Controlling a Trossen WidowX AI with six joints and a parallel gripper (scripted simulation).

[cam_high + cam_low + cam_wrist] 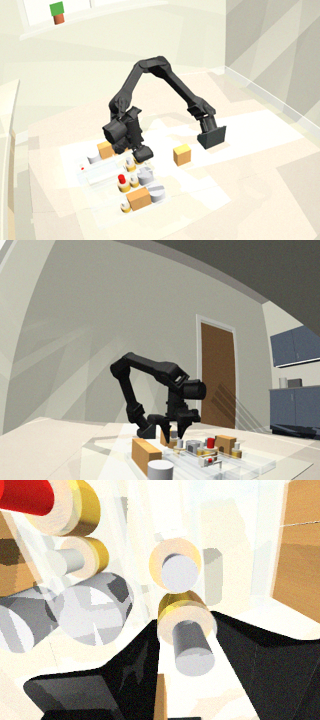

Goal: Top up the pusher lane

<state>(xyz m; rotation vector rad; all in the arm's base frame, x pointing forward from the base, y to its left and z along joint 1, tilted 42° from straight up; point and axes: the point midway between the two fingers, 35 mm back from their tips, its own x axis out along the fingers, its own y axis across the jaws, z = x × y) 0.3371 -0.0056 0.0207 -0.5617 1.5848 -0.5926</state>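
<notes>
Now: gripper tip 15 cm short of the clear-walled lane, 4 cm above it and 2 cm to the left of it. The rest, counted from my gripper tip: red mark (23 cm ahead, 4 cm to the right, 1 cm above).
</notes>
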